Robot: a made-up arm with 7 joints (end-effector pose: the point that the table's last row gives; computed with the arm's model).
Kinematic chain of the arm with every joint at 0, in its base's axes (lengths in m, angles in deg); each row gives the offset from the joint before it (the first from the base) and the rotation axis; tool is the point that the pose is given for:
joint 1: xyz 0 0 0.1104 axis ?
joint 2: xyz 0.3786 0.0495 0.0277 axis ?
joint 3: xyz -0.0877 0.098 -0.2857 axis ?
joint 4: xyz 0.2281 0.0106 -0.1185 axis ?
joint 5: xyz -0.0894 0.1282 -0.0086 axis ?
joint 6: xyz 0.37 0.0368 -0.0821 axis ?
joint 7: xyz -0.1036 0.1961 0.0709 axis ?
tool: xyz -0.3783 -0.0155 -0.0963
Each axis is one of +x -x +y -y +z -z.
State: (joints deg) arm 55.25 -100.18 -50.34 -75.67 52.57 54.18 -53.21
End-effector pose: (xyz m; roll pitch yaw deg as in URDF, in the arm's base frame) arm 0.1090 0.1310 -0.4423 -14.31 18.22 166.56
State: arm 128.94 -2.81 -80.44 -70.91 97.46 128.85 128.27
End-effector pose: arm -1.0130 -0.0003 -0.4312 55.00 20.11 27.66
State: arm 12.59 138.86 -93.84 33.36 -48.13 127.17 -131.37
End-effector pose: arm 0.3573 -0.2162 0.0310 96.45 -71.70 113.60
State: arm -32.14 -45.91 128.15 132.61 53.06 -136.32 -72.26
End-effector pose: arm 0.1412 -0.2402 -0.3502 -165.32 -63.01 -95.31
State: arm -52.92 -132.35 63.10 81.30 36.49 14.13 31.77
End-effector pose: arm 0.6429 -0.5604 -0.3326 -56.29 27.98 140.95
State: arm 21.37 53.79 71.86 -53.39 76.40 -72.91 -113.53
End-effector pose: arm 0.5473 0.0140 0.0573 -37.40 42.17 -89.68
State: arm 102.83 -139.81 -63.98 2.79 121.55 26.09 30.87
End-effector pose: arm 0.0568 0.1960 -0.5910 -51.63 -41.96 -112.76
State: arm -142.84 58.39 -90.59 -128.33 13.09 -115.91 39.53
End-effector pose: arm -0.6411 -0.1797 -0.8783 -165.98 -48.74 -73.83
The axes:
joint 1: +z
joint 2: -z
joint 3: -x
joint 4: +z
joint 5: -x
joint 6: -y
joint 7: -z

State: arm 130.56 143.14 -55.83 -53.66 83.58 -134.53 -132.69
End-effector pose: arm -0.0811 0.3251 -0.3279 161.63 24.90 23.31
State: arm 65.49 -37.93 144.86 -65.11 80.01 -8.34 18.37
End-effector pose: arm 0.4240 0.6414 0.0948 108.39 -17.58 179.91
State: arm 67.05 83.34 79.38 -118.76 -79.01 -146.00 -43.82
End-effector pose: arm -0.0791 0.2884 0.2975 32.03 8.89 24.26
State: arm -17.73 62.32 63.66 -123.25 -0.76 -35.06 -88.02
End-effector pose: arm 0.2650 -0.1138 -0.1052 -23.63 -30.63 -97.61
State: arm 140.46 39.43 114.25 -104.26 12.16 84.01 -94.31
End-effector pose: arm -0.3204 0.2297 0.1957 165.53 -18.95 91.03
